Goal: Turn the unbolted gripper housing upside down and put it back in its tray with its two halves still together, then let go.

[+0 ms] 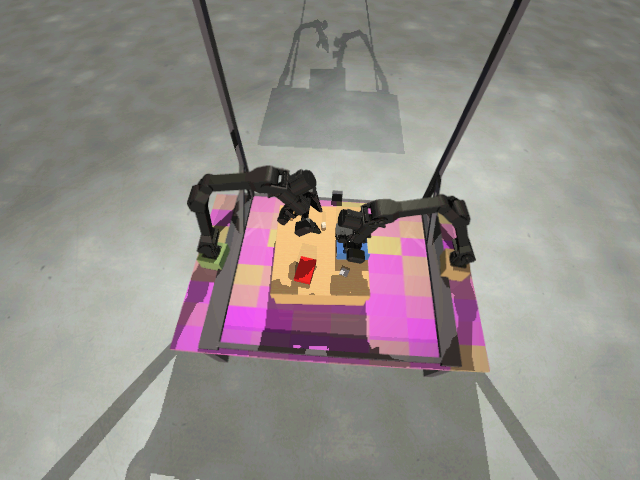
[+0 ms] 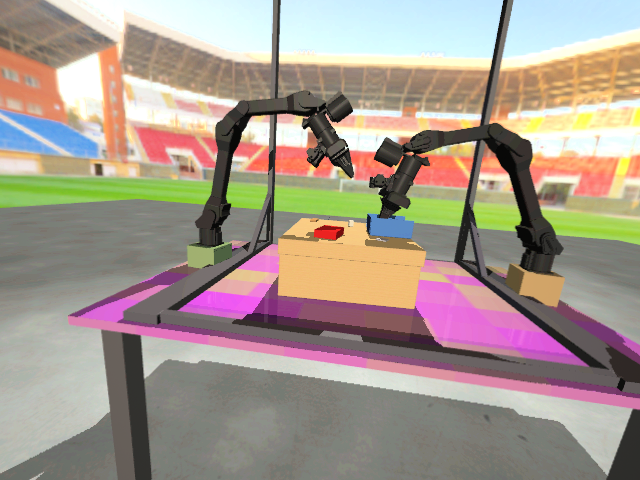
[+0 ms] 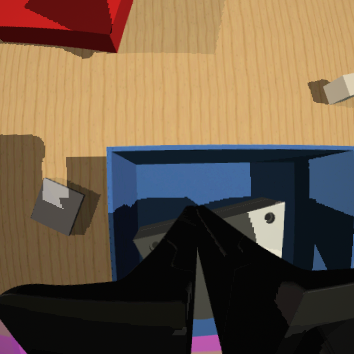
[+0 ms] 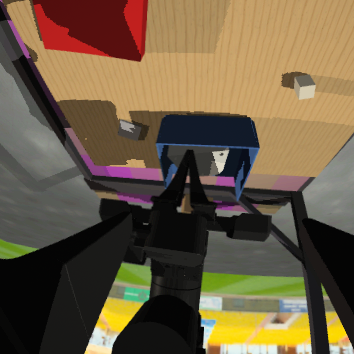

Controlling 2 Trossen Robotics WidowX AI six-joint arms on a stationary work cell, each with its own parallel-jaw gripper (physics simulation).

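Frame: origin at the left arm's base, x ahead, y left, z up, level; millimetres.
Seen in the pictures: left gripper, between the fingertips: (image 1: 344, 247) (image 3: 194, 213) (image 4: 189, 150); right gripper, between the fingertips: (image 1: 321, 222) (image 2: 352, 176) (image 4: 217, 223); left arm's base, origin of its link: (image 1: 458, 260) (image 2: 535, 269); right arm's base, origin of its link: (image 1: 211, 251) (image 2: 210, 244).
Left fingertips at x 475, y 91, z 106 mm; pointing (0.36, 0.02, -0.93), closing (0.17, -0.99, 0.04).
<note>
Offsets run from my left fingertips to a thing's top centre.
The gripper housing @[dx -27, dy -18, dz +3 mm] (image 3: 266, 236) (image 4: 219, 164) lies in the blue tray @[dx -27, dy -24, dz +19 mm] (image 2: 392, 228) (image 3: 225, 148) (image 4: 207, 131), askew to its walls. It is a pale plate, mostly in shadow, with screw holes on the upper face and a dark strip along one edge. Whether its halves are fully together cannot be told. My left gripper (image 2: 385, 215) (image 3: 194, 213) (image 4: 189, 150) is shut and empty, its fingertips over the tray and in front of the housing's middle, hiding part of it. My right gripper (image 1: 320, 221) (image 2: 352, 176) is open and empty, high up left of the tray.
A red tray @[dx +129, dy +109, dz -15 mm] (image 1: 305, 270) (image 2: 328, 232) (image 3: 65, 15) (image 4: 95, 25), a grey block @[dx -14, dy +87, dz -32 mm] (image 1: 344, 271) (image 3: 57, 209) (image 4: 130, 130) and a small white block @[dx +99, dy -101, dz -15 mm] (image 1: 323, 225) (image 2: 351, 223) (image 3: 339, 90) (image 4: 305, 89) are on the wooden box @[dx +91, dy -5, dz -35 mm] (image 2: 351, 279). Dark frame posts stand at both sides.
</note>
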